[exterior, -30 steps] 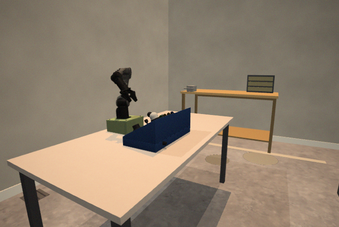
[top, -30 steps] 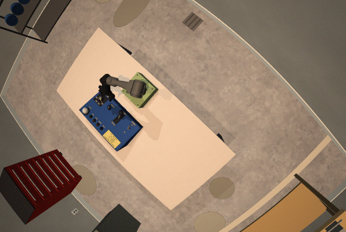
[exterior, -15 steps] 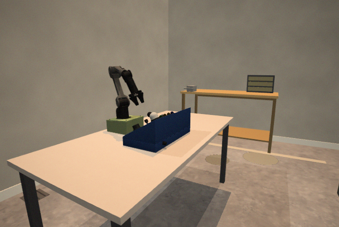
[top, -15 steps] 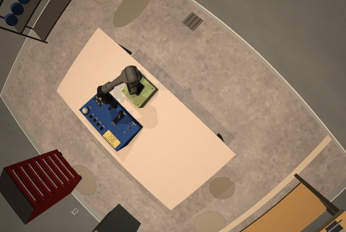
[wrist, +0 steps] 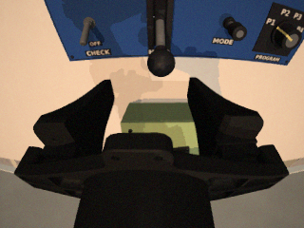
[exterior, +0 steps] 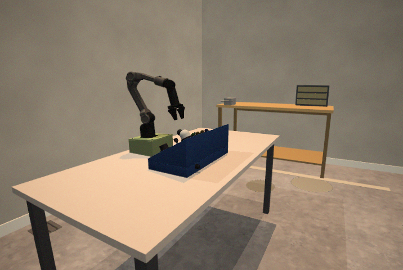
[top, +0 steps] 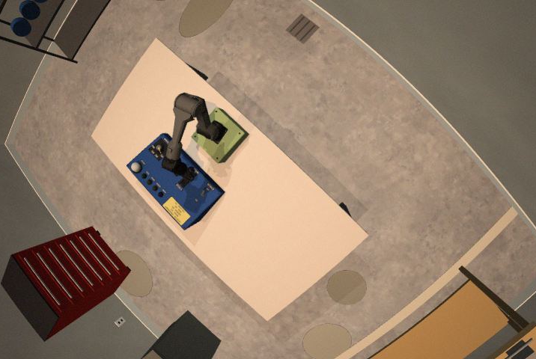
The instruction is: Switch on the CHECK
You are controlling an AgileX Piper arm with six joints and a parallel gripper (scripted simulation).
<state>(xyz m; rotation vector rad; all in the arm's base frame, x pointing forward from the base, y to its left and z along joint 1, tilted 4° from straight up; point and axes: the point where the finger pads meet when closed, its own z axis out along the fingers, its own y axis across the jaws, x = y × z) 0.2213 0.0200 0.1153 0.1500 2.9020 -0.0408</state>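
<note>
My gripper is now 80 mm short of the check toggle, 100 mm to the right of it and 120 mm above it. From my hand the other things lie so: blue console: 100 mm ahead, 80 mm to the right, 140 mm below; then mode knob: 60 mm ahead, 140 mm to the right, 110 mm below; then cycle lever: 50 mm ahead, 20 mm to the right, 110 mm below.
</note>
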